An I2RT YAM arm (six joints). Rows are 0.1 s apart.
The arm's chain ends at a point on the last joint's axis. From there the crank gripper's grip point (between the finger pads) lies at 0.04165 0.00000 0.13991 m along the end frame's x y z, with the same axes.
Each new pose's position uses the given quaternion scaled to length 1; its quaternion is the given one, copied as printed.
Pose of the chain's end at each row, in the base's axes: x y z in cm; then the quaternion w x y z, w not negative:
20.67 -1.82 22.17 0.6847 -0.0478 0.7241 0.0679
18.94 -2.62 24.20 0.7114 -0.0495 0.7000 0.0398
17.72 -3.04 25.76 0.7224 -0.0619 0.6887 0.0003
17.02 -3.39 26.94 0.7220 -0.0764 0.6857 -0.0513
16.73 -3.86 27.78 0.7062 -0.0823 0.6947 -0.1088
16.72 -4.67 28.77 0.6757 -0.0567 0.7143 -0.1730
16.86 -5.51 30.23 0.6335 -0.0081 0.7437 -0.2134
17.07 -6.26 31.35 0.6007 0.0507 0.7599 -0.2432
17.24 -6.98 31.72 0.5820 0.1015 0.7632 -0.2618
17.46 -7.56 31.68 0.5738 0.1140 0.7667 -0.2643
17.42 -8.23 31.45 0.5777 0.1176 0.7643 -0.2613
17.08 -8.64 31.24 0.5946 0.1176 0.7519 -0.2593
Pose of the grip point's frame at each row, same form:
34.21 0.57 17.27 0.6847 -0.0478 0.7241 0.0679
32.89 -0.91 20.25 0.7114 -0.0495 0.7000 0.0398
31.86 -2.14 22.23 0.7224 -0.0619 0.6887 0.0003
31.21 -3.58 23.52 0.7220 -0.0764 0.6857 -0.0513
30.76 -5.47 24.06 0.7062 -0.0823 0.6947 -0.1088
30.17 -8.37 24.45 0.6757 -0.0567 0.7143 -0.1730
29.27 -10.98 24.83 0.6335 -0.0081 0.7437 -0.2134
28.36 -13.18 25.21 0.6007 0.0507 0.7599 -0.2432
27.67 -14.85 25.20 0.5820 0.1015 0.7632 -0.2618
27.61 -15.60 24.94 0.5738 0.1140 0.7667 -0.2643
27.65 -16.23 24.77 0.5777 0.1176 0.7643 -0.2613
27.63 -16.60 25.05 0.5946 0.1176 0.7519 -0.2593

